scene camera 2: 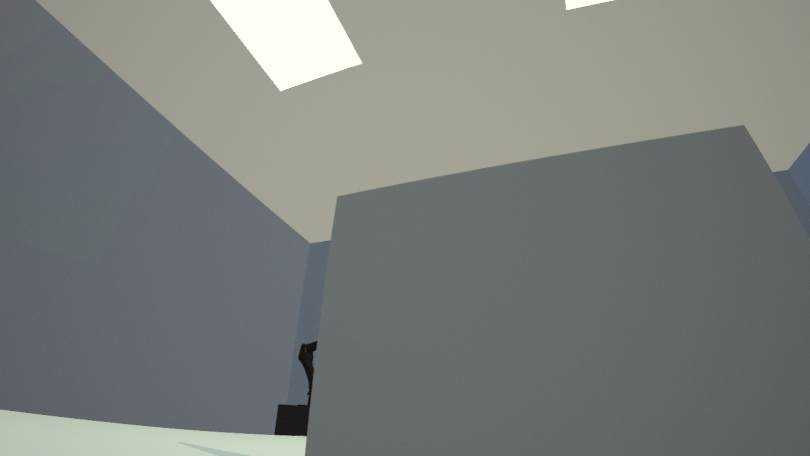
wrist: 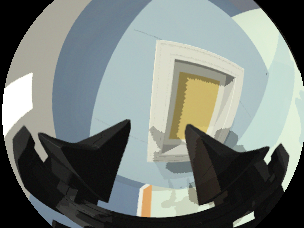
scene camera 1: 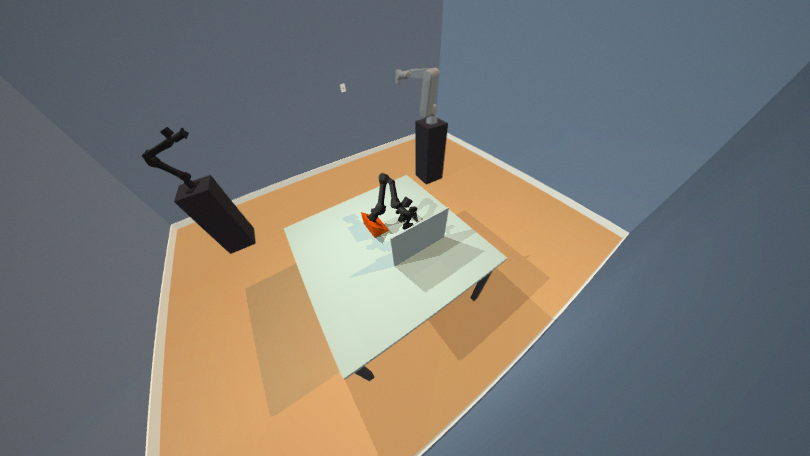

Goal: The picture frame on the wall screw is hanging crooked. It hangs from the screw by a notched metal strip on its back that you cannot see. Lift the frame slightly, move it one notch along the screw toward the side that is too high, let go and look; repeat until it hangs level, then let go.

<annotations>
A picture frame shows in the wrist view [191, 86]; in scene camera 2 it is hidden by a wall panel, in scene camera 1 it is hidden by a wall panel. The same spot on a wall panel: [scene camera 2: 646, 291] is [scene camera 1: 430, 232].
</annotations>
